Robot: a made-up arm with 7 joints.
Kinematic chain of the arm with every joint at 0, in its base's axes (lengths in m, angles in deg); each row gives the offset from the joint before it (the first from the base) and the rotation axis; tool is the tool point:
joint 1: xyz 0 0 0.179 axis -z
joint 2: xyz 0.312 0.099 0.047 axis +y
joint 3: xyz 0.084 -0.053 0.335 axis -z
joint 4: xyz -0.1 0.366 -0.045 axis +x
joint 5: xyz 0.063 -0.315 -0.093 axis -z
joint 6: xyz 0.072 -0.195 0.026 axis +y
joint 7: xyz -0.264 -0.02 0 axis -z
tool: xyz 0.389 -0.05 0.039
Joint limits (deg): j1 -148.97..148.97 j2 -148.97..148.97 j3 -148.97..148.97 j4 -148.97..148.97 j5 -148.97..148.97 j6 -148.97..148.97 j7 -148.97..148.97
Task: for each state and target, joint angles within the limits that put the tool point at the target. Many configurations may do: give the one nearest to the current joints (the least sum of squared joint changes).
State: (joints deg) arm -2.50 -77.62 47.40 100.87 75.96 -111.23 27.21
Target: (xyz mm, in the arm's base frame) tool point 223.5 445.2 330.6
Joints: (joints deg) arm -9.07 -87.12 50.59 72.36 93.79 -111.52 -5.31
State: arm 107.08 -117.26 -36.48 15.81 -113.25 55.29 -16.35
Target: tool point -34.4 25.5 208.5
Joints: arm 109.62 -80.82 -48.67 -8.28 -125.95 49.32 -61.09
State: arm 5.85 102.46 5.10 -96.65 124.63 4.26 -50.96
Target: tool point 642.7 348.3 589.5
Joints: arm -10.73 72.06 -0.01 -60.13 148.97 18.64 -10.80
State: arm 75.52 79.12 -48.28 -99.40 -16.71 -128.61 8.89
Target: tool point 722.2 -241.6 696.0
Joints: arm 38.94 57.48 -44.69 -94.55 -17.10 -126.99 -43.18
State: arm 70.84 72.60 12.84 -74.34 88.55 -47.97 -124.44
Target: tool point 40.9 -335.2 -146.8
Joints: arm 88.32 114.22 25.92 -59.57 118.16 -31.64 -133.14
